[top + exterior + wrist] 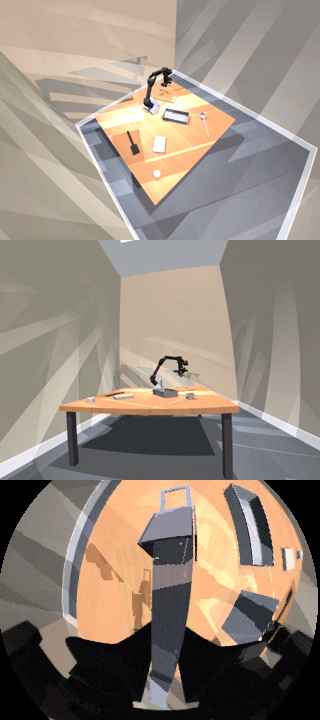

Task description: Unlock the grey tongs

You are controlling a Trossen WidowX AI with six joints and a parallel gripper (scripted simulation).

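My gripper tip is now 30 mm past the wooden board and 160 mm above it. From my gripper tip the other things lie so: white block (520 mm ahead, 600 mm to the right, 150 mm below); then black spatula (300 mm ahead, 800 mm to the right, 160 mm below); then grey roasting tin (380 mm ahead, 200 mm to the right, 140 mm below).
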